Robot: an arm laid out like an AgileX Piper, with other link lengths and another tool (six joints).
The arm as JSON. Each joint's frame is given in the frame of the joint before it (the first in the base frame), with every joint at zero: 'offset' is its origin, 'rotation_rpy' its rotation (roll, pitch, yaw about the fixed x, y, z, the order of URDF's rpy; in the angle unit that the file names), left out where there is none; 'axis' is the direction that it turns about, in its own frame. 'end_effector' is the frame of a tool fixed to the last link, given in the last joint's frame.
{
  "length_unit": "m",
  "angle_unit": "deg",
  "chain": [
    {
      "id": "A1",
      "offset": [
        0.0,
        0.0,
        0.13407
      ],
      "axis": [
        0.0,
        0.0,
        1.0
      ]
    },
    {
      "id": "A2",
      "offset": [
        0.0,
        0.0,
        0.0
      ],
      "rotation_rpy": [
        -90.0,
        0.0,
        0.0
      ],
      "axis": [
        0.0,
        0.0,
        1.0
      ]
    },
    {
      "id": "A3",
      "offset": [
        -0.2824,
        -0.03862,
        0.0
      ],
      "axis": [
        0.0,
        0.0,
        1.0
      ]
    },
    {
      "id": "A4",
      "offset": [
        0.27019,
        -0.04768,
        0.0
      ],
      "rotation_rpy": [
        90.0,
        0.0,
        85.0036
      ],
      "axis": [
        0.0,
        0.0,
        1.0
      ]
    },
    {
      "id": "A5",
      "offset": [
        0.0,
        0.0,
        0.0
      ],
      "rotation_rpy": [
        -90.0,
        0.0,
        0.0
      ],
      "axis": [
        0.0,
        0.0,
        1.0
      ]
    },
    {
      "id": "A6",
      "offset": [
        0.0,
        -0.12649,
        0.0
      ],
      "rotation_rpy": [
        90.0,
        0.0,
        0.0
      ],
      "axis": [
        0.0,
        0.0,
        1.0
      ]
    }
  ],
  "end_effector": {
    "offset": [
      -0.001,
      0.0,
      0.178
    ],
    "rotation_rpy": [
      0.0,
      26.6,
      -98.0
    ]
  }
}
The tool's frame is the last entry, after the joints.
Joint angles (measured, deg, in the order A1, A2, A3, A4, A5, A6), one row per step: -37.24, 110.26, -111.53, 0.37, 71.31, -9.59; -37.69, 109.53, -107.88, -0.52, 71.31, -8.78; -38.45, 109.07, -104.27, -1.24, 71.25, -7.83; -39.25, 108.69, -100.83, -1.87, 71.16, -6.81; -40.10, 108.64, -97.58, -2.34, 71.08, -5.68; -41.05, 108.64, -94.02, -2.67, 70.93, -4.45; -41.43, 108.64, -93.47, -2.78, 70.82, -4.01; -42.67, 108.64, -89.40, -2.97, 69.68, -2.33; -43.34, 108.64, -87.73, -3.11, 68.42, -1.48; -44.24, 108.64, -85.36, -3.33, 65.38, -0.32; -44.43, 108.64, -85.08, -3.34, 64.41, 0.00; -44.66, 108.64, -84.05, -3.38, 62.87, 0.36; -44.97, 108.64, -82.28, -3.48, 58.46, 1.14
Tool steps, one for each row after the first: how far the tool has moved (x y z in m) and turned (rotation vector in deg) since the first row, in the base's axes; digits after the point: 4 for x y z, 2 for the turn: -0.0172, 0.0023, -0.0183, 1.33, 2.66, -1.27; -0.0359, 0.0038, -0.0380, 2.93, 5.32, -2.93; -0.0546, 0.0059, -0.0565, 4.54, 7.81, -4.68; -0.0732, 0.0090, -0.0758, 6.39, 10.30, -6.56; -0.0935, 0.0142, -0.0963, 8.55, 12.91, -8.61; -0.0978, 0.0132, -0.0993, 8.86, 13.22, -9.40; -0.1182, 0.0177, -0.1207, 10.96, 15.25, -12.14; -0.1248, 0.0161, -0.1287, 11.35, 15.43, -13.54; -0.1292, 0.0101, -0.1394, 11.14, 14.70, -15.36; -0.1278, 0.0068, -0.1403, 10.81, 14.07, -15.81; -0.1280, 0.0046, -0.1447, 10.59, 13.58, -16.29; -0.1214, -0.0051, -0.1507, 9.18, 11.28, -17.09
